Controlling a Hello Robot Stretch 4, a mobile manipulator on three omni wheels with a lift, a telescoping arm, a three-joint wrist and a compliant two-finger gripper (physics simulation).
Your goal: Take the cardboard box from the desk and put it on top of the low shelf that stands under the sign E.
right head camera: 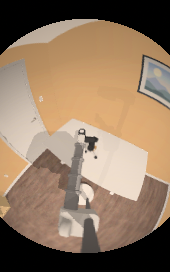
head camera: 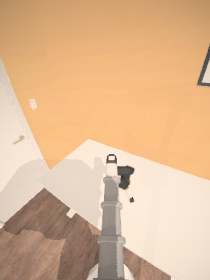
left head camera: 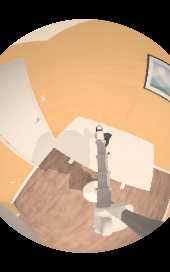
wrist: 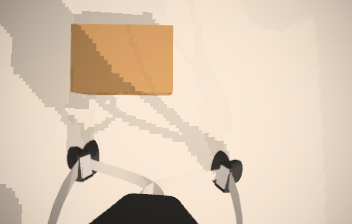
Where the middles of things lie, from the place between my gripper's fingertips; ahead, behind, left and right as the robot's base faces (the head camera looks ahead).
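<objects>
With the cardboard box (wrist: 106, 59) as my reference, my gripper is 2 cm below it, 2 cm to the left of it and 10 cm short of it.
</objects>
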